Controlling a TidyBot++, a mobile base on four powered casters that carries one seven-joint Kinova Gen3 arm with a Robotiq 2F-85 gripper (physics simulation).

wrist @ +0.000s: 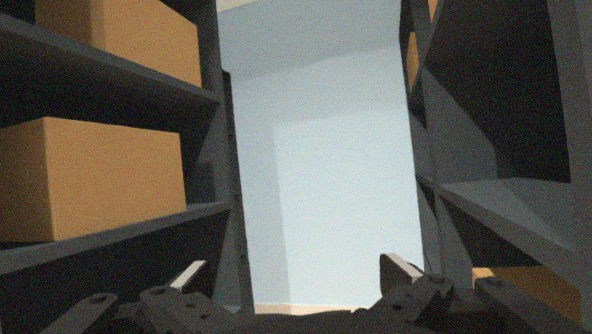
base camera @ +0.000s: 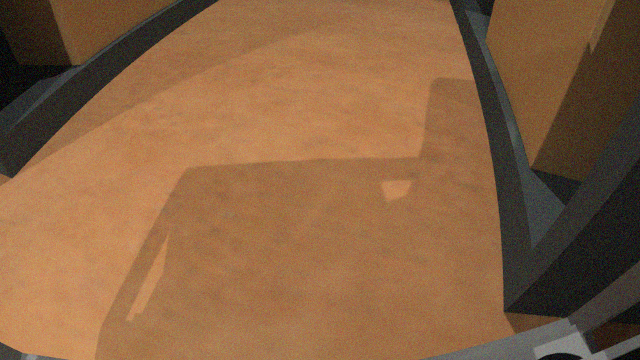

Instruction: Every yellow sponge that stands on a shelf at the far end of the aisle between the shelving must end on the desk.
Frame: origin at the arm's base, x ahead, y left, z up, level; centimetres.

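Seen in the pictures: gripper, fingertip midpoint: (wrist: 296, 276).
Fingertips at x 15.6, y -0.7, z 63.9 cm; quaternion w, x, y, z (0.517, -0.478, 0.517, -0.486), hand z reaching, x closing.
Offsets run from my fingertips to a thing's middle. "spot": to the spot under its first point.
My gripper (wrist: 296, 276) is open and empty in the wrist view, its two fingers wide apart at the bottom, pointing along the aisle. Left shelving (wrist: 115, 233) (base camera: 92, 92) and right shelving (wrist: 500, 217) (base camera: 505, 160) stand on either side of the aisle. No yellow sponge shows in either view. The far part of the right shelving is seen at a steep angle, so what stands deep on its shelves is hidden. The desk does not show.
Brown boxes (wrist: 115, 180) (base camera: 105, 30) stand on the left shelving. On the right, a brown box {spot: dx +39.5, dy -48.4, dz -23.2 cm} (wrist: 545, 290) is low in the wrist view, and a brown box {dx +36.9, dy -52.0, dz -82.4 cm} (base camera: 545, 65) shows in the base view. A pale blue wall (wrist: 345, 200) closes the far end. The right shelving's edge is close to the base.
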